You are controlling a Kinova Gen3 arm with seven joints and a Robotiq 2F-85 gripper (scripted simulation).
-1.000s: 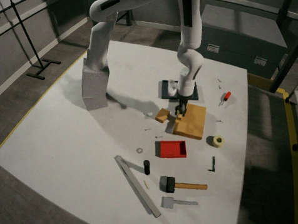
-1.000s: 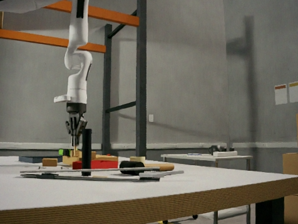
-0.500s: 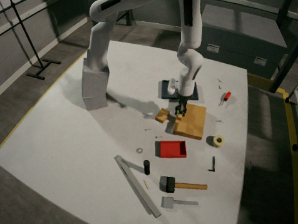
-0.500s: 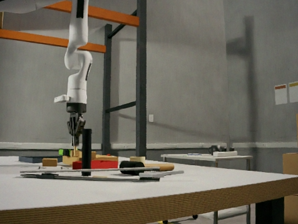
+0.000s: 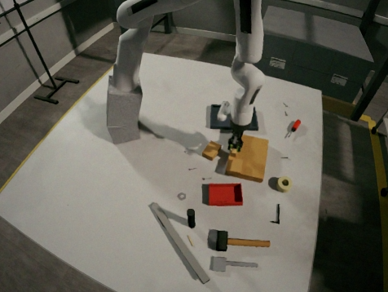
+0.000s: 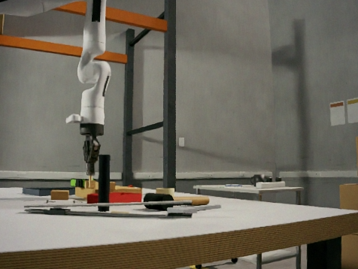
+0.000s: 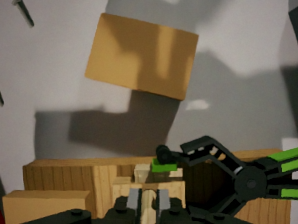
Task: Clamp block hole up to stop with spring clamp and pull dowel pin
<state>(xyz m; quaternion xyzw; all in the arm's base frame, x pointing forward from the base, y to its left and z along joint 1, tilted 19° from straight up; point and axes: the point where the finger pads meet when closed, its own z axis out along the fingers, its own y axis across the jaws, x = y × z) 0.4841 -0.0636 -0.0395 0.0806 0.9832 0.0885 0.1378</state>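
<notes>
My hand is 2 cm above the dowel pin. The rest, counted from my hand: pale wooden block (5 cm below); then wooden bench board (6 cm ahead, 7 cm below); then tan wooden block (9 cm behind, 1 cm to the left, 8 cm below).
</notes>
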